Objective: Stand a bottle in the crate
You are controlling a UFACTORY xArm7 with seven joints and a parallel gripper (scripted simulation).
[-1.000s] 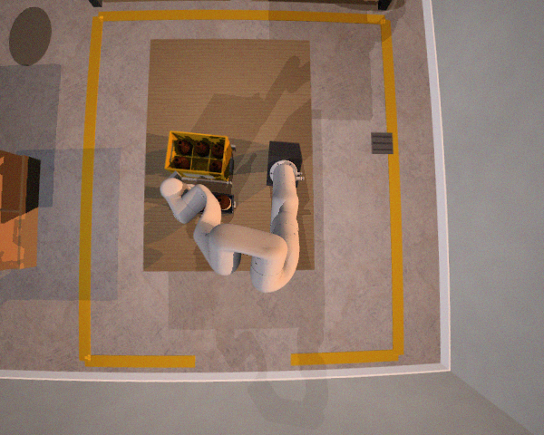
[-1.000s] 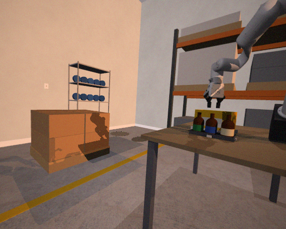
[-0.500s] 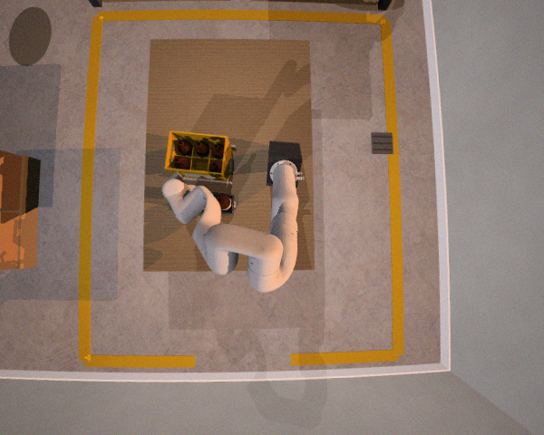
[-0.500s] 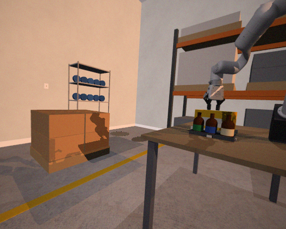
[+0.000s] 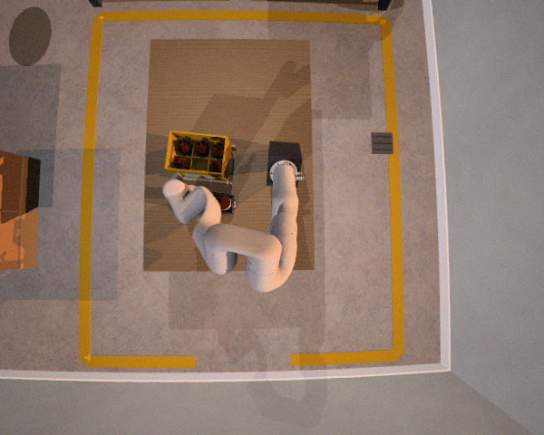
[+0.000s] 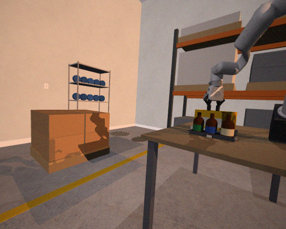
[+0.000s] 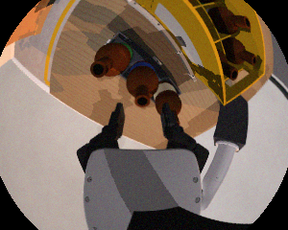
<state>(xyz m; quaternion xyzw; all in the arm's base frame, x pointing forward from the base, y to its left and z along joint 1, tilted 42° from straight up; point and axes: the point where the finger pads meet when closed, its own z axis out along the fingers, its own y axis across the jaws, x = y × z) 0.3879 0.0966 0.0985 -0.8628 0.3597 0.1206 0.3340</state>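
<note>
Right now my hand is 180 mm above the dark tray. The rest, counted from my hand: yellow crate (230 mm to the right, 110 mm below, 20 mm ahead).
</note>
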